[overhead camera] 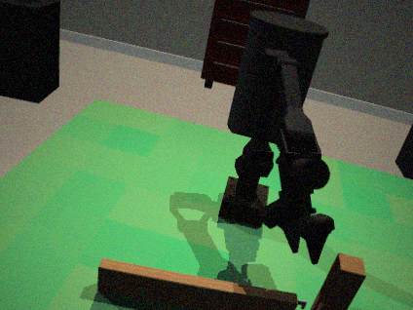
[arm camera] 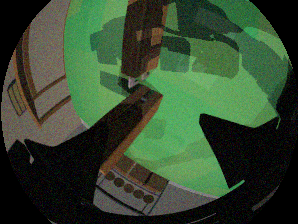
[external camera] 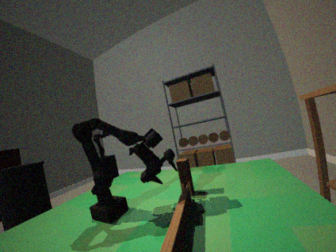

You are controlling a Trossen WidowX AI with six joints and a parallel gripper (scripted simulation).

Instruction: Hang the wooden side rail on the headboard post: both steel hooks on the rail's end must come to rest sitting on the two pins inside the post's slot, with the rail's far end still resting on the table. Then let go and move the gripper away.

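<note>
Right now my gripper tip is 6 cm short of the headboard post, 7 cm to the right of it and 3 cm above it.
</note>
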